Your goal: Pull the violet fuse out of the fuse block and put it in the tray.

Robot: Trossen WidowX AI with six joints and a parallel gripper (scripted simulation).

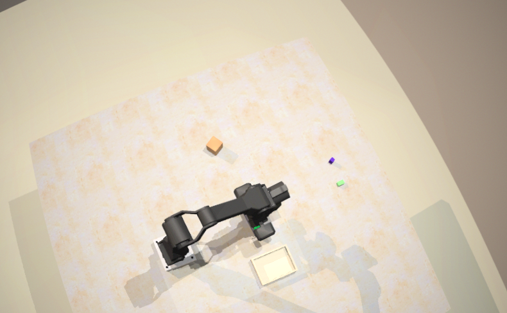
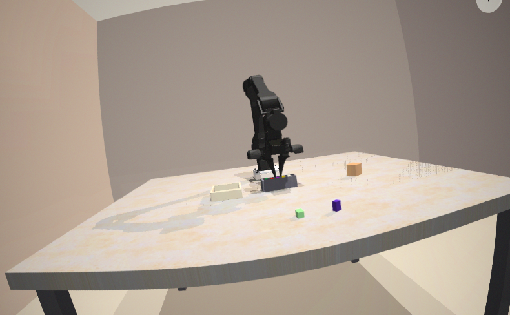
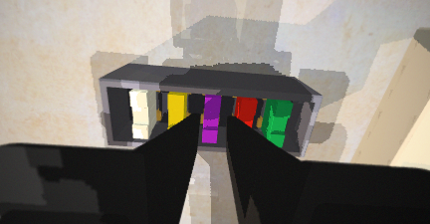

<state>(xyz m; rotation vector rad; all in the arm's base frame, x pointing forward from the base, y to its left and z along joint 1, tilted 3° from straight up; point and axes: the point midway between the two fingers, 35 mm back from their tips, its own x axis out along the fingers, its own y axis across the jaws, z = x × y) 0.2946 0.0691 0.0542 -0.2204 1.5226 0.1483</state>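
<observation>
Right now my gripper tip is 2 cm above the violet fuse. Also, from my gripper tip: cream tray 3 cm ahead, 18 cm to the right, 4 cm below.
</observation>
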